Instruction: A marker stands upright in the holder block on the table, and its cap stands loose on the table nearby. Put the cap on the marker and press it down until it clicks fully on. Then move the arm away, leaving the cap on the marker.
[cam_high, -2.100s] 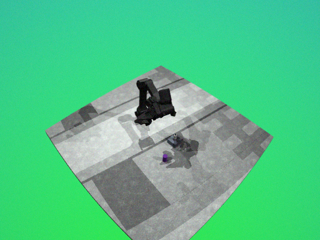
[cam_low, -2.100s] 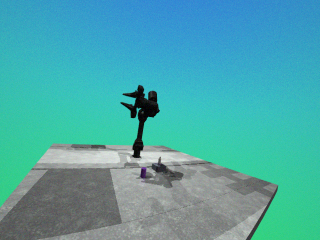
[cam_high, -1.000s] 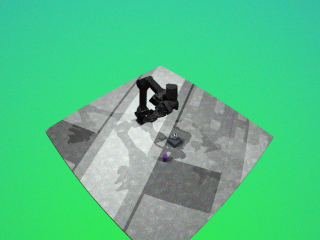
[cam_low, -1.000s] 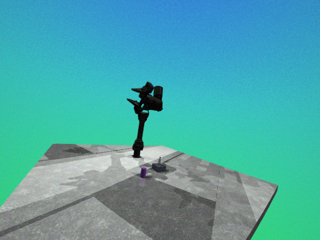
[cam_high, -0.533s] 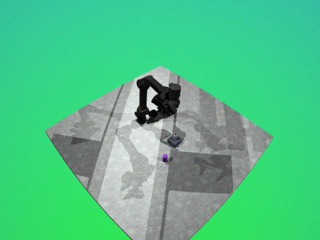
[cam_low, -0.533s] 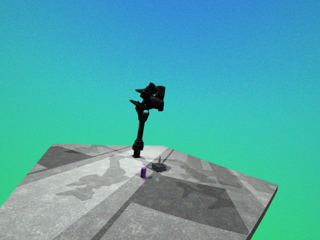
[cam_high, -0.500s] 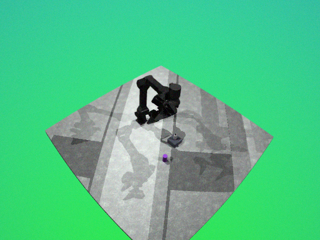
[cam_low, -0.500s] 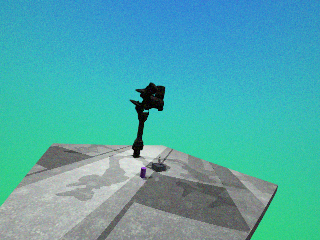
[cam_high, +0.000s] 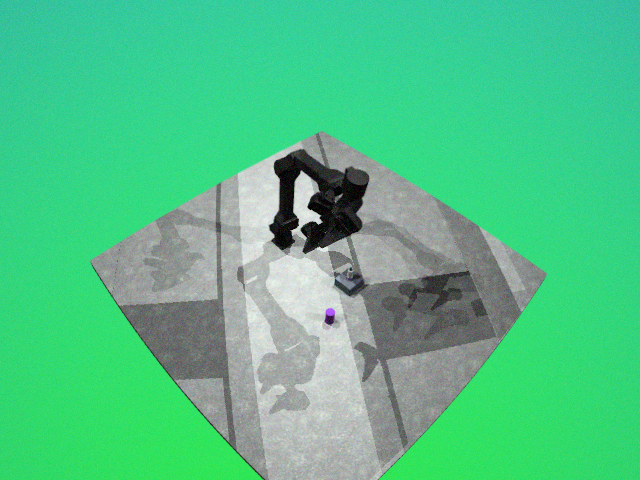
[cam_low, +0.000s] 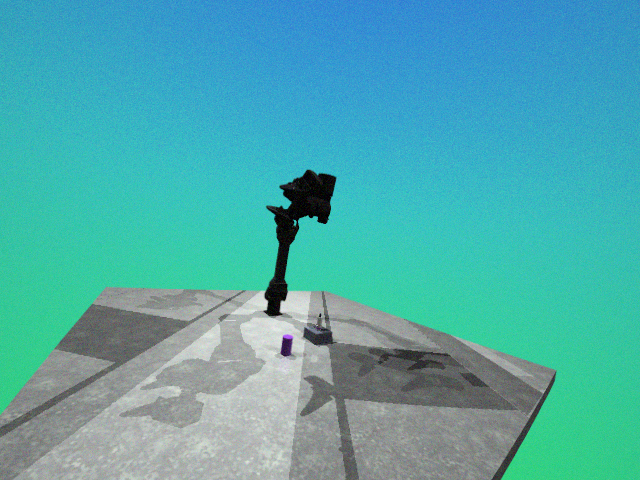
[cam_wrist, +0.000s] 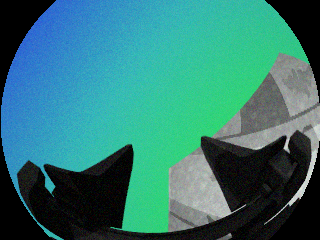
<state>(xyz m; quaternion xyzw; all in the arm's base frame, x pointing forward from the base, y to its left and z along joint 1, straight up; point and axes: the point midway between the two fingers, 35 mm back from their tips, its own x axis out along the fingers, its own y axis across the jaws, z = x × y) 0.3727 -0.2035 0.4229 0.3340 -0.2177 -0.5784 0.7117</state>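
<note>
Right now the purple cap is 400 mm below my gripper tip, 110 mm to the left of it and 20 mm behind it. Also, from my gripper tip: holder block 400 mm below, 260 mm to the left, 80 mm behind.
</note>
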